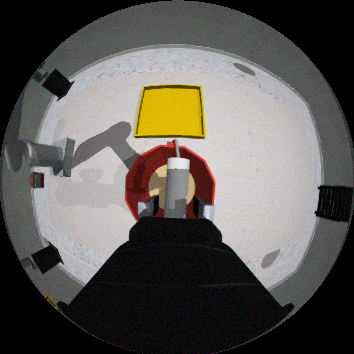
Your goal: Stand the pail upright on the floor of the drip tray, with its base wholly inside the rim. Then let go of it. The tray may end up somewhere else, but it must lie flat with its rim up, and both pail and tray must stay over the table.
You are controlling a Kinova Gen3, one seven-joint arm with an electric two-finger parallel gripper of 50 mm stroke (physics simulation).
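Seen in the pictures: gripper, fingertip midpoint: (175,202); arm's base, origin of the base link: (58,156).
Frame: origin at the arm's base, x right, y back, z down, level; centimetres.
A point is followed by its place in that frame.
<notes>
The red pail (204,175) {z -6.5, x 4.6, y -61.3 cm} stands upright on the table, seen from above, with its tan inner bottom showing. Its bail handle is raised, with a thick grey and white grip (177,180) {z -19.0, x 6.0, y -55.1 cm} across the mouth and a thin wire running to the far rim. My gripper (175,202) {z -16.4, x 9.4, y -55.1 cm} is open over the near part of the pail. The near end of the grip shows between the two fingers, which are apart from it at both sides. The yellow square drip tray (172,111) {z 5.3, x -18.2, y -51.6 cm} lies flat with its rim up, just beyond the pail. The pail's near side is hidden by my gripper.
A grey arm base (46,154) {z -10.3, x 0.5, y -4.2 cm} stands at the left edge of the table (260,150) {z 5.7, x -8.2, y -87.9 cm}. Black box-like objects (57,84) (46,258) and a small brown object (36,180) are at the left. A black slatted object (334,203) is at the right.
</notes>
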